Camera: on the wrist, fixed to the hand. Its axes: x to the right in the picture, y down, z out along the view.
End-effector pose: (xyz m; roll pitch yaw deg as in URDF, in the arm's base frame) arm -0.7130 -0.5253 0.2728 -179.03 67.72 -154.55
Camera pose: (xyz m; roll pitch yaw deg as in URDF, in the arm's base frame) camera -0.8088 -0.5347 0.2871 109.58 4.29 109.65
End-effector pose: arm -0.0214 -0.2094 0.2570 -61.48 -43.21 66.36
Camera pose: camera 0.0626 -0.1769 0.2203 -62.14 35.37 110.39
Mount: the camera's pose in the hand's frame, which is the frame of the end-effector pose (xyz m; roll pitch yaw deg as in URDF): 0.0211 0.0312 -0.0897 -2.40 -6.02 88.21
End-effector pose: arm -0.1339 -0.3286 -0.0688 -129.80 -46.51 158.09
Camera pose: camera -0.0917 -0.2498 -0.0305 -119.84 33.32 116.41
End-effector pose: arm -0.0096 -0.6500 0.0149 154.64 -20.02 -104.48
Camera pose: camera 0.0034 -0.6405 0.1108 -162.03 -18.76 160.42
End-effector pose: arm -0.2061 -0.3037 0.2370 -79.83 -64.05 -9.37
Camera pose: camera -0.1692 -0.3937 0.2356 -84.96 23.08 8.27
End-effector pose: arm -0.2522 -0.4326 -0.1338 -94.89 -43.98 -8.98
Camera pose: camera -0.2355 -0.5284 -0.1360 -91.45 44.23 -7.40
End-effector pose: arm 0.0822 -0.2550 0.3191 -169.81 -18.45 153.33
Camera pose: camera 0.1086 -0.2162 0.4043 -162.98 14.77 70.33
